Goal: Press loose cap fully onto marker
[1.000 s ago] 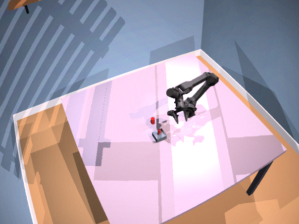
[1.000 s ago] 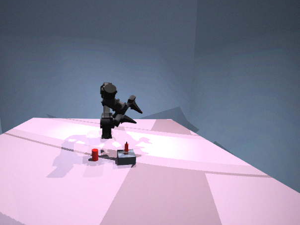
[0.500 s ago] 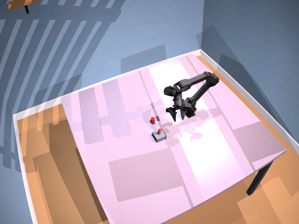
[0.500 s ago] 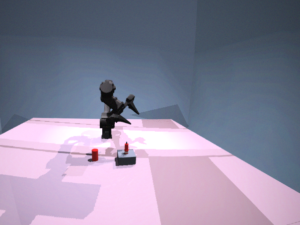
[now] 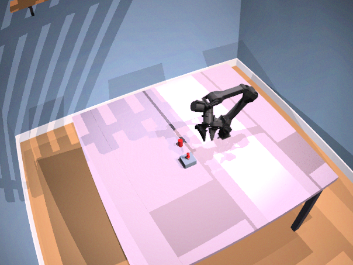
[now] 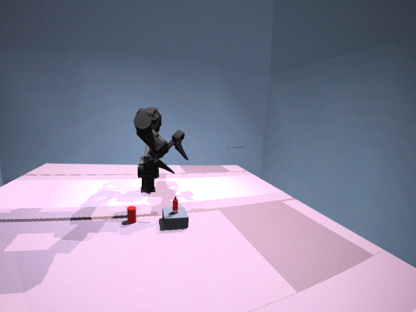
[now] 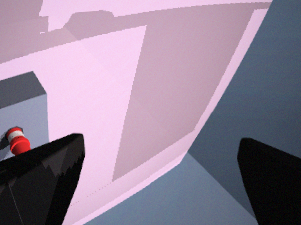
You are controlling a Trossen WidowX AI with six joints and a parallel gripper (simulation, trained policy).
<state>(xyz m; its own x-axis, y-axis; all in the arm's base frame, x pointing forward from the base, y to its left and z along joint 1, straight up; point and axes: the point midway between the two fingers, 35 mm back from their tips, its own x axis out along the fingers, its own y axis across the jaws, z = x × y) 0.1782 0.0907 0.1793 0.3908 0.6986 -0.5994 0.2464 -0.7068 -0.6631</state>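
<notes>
The red cap lies 17 cm to the right of my gripper tip, 13 cm below it and 9 cm ahead of it. The rest, counted from my gripper tip: grey holder block (14 cm below, 11 cm ahead, 3 cm to the right); then red marker (11 cm ahead, 9 cm below, 3 cm to the right).
</notes>
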